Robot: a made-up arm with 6 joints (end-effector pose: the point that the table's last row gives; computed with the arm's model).
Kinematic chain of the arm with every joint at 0, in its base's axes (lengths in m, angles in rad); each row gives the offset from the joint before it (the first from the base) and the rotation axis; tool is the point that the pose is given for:
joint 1: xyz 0 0 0.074 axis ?
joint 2: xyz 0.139 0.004 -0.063 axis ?
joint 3: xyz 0 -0.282 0.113 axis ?
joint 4: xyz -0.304 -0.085 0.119 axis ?
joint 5: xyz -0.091 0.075 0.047 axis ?
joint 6: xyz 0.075 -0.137 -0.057 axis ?
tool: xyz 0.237 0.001 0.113
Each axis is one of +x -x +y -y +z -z.
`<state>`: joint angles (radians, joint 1 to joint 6).
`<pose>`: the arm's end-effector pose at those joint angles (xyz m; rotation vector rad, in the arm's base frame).
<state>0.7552 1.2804 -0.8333 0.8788 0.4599 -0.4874</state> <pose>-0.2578 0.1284 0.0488 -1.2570 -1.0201 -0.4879</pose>
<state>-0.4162 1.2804 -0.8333 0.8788 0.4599 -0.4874</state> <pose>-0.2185 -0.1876 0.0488 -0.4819 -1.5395 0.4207</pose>
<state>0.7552 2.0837 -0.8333 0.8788 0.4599 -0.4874</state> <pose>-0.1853 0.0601 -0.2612 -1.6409 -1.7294 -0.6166</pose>
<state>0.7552 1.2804 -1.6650 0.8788 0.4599 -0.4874</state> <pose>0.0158 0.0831 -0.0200 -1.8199 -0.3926 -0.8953</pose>
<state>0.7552 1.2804 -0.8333 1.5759 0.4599 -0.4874</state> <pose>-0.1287 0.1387 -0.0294 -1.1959 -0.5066 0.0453</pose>
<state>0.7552 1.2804 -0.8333 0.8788 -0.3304 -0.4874</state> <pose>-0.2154 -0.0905 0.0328 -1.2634 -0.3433 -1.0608</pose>
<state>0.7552 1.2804 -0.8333 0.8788 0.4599 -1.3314</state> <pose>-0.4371 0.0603 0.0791 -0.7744 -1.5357 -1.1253</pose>
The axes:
joint 1: -z
joint 2: -y
joint 3: +x
joint 4: +z
joint 5: -y
joint 6: +z

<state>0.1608 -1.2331 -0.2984 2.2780 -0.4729 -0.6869</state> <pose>0.1864 -0.1105 0.2984 0.3900 1.1047 1.7139</pose>
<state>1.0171 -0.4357 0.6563 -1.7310 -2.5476 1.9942</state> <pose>-0.3097 -0.2865 0.2317 -2.0117 2.0422 0.7273</pose>
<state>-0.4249 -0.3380 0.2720 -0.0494 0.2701 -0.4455</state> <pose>0.3560 -0.5029 0.3688 0.1908 0.1705 -0.1488</pose>
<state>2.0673 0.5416 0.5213 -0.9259 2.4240 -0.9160</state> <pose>-0.0660 0.7429 -0.0432 1.6061 1.4960 0.5625</pose>
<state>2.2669 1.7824 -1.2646 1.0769 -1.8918 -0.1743</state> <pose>-0.3096 0.3966 -0.3261 -0.4229 -1.0469 2.1945</pose>
